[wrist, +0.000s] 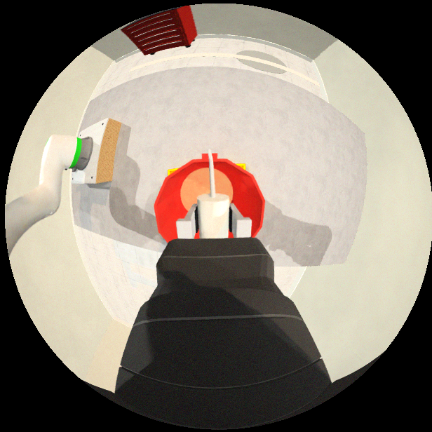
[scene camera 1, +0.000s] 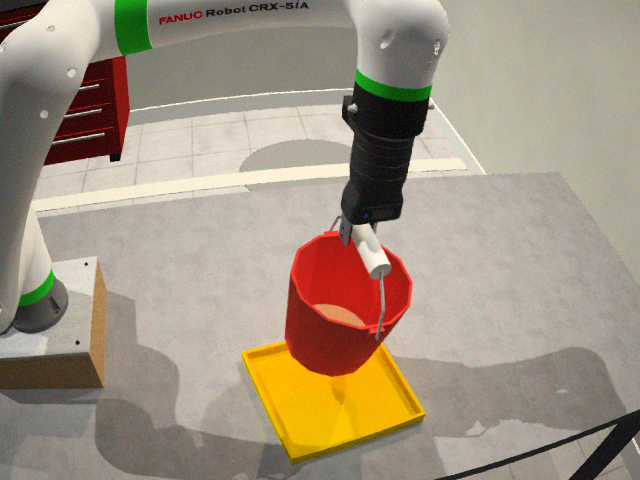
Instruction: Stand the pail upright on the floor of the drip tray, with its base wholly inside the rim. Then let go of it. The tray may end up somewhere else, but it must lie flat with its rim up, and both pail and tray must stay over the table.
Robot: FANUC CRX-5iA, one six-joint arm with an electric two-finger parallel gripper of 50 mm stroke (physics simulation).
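Where they show: gripper, fingertip midpoint: (scene camera 1: 356, 238); arm's base, link origin: (scene camera 1: 37, 306).
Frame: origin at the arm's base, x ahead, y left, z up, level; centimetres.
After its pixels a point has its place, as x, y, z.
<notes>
The red pail (scene camera 1: 330, 343) @[47.8, -32.5, 9.7] (wrist: 250, 200) hangs nearly upright from its wire handle, with a pale orange disc showing at its bottom. My gripper (scene camera 1: 359, 235) @[54.6, -24.6, 21.3] (wrist: 212, 212) is shut on the white handle grip (scene camera 1: 373, 258) @[53.5, -31.6, 23.9] (wrist: 214, 205) above the pail's mouth. The yellow drip tray (scene camera 1: 356, 440) @[49.8, -41.5, -8.2] (wrist: 241, 166) lies flat with its rim up. In the scene view the pail covers the tray's back part and appears raised above it, with a shadow on the tray floor. In the wrist view the pail hides most of the tray; two yellow bits show past its far side.
The robot's base stands on a block (scene camera 1: 98, 320) @[12.6, -3.1, -4.7] (wrist: 109, 152) with wooden sides, left of the tray on the grey table (scene camera 1: 491, 258) @[99.5, -10.3, -10.1] (wrist: 300, 125). A red drawer cabinet (scene camera 1: 121, 103) (wrist: 187, 25) stands beyond the table. A black rail (scene camera 1: 516, 455) @[75.2, -57.6, -10.2] crosses the scene view's lower right.
</notes>
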